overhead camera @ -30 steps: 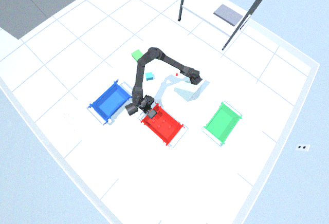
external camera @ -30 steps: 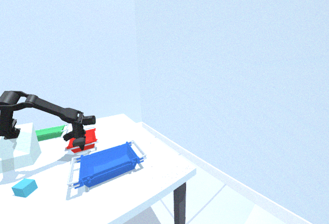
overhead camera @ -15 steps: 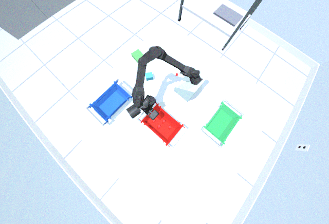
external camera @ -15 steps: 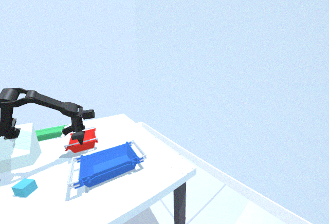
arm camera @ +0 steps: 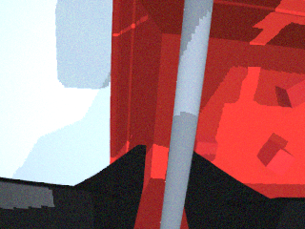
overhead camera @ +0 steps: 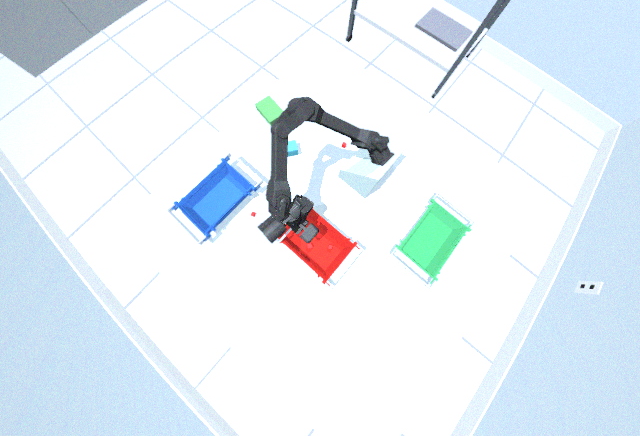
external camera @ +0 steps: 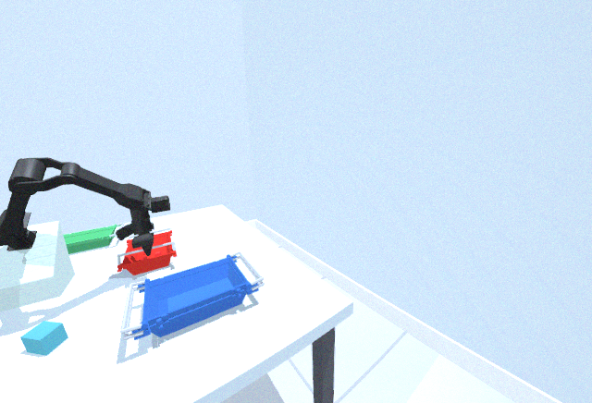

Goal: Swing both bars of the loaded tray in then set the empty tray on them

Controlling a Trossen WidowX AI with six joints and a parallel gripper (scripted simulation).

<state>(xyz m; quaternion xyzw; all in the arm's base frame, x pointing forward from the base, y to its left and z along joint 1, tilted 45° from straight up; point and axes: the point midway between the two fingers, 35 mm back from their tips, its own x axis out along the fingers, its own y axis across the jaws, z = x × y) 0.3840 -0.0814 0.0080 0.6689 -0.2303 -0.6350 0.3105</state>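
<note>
The green tray is 340 mm behind my gripper tip, 410 mm to the left of it and 20 mm below it. From my gripper tip the other things lie so: green block: 270 mm behind, 470 mm to the right, 40 mm below; cyan block: 210 mm behind, 260 mm to the right, 40 mm below.
</note>
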